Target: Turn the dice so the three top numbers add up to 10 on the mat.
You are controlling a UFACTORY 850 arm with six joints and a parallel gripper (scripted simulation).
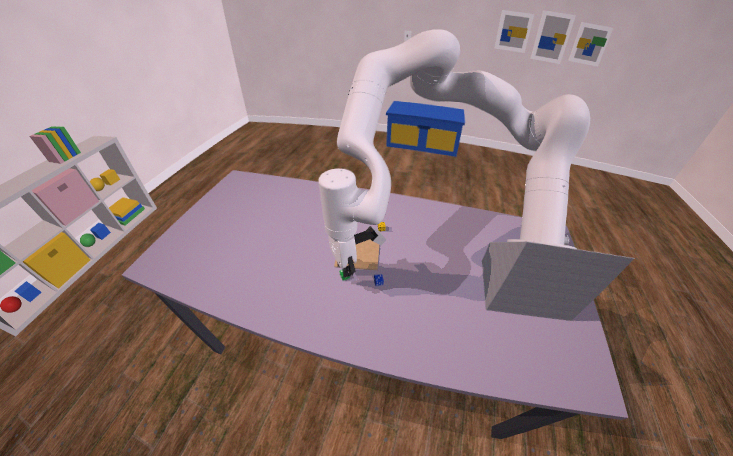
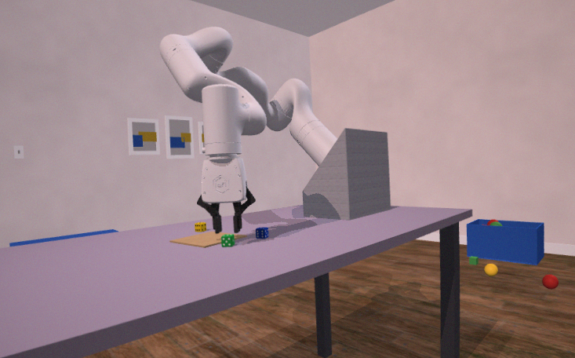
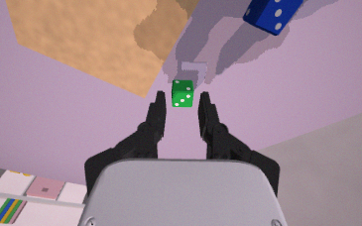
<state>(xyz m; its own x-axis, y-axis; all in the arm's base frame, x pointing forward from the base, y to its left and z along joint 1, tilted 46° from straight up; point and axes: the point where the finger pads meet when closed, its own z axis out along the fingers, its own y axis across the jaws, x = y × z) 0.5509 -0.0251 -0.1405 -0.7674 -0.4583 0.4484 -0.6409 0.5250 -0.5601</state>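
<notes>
Right now the green die is 4 cm below my hand. Also, from my hand: blue die: 10 cm behind, 4 cm below; then tan mat: 11 cm to the right, 5 cm below, 1 cm behind; then yellow die: 24 cm to the right, 6 cm behind, 4 cm below.
</notes>
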